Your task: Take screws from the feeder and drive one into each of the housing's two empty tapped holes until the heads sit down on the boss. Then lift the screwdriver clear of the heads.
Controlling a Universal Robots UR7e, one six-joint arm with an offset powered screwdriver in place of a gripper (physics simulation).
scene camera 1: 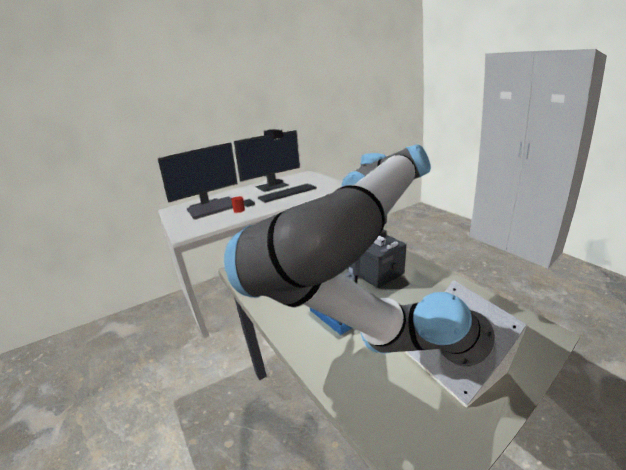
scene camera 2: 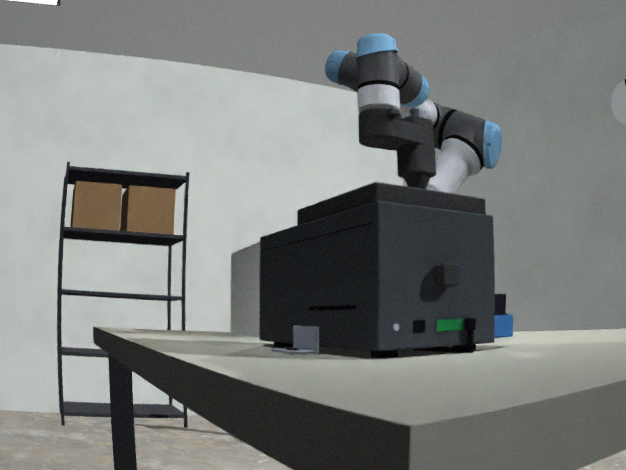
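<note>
My screwdriver [scene camera 2: 417, 178] shows in scene camera 2 as a dark offset body, upright, behind the feeder's top edge. Its lower shaft and tip are hidden behind the feeder, so whether it holds a screw cannot be seen. In scene camera 1 the arm covers the screwdriver. The dark box-shaped feeder [scene camera 1: 381, 263] [scene camera 2: 434, 242] stands on the table. A blue fixture [scene camera 1: 329, 320] [scene camera 2: 503, 326] shows in part beyond the feeder in scene camera 2 and under the arm in scene camera 1. The white housing, its holes and any screw heads are hidden by the arm or feeder.
The arm base stands on a grey sloped pedestal [scene camera 1: 514, 326] on the table [scene camera 1: 313, 354] [scene camera 2: 505, 369]. A small grey bracket [scene camera 2: 306, 337] lies beside the feeder. A desk [scene camera 1: 202, 233] with monitors, a cabinet [scene camera 1: 505, 177] and a shelf rack [scene camera 2: 123, 236] stand farther off.
</note>
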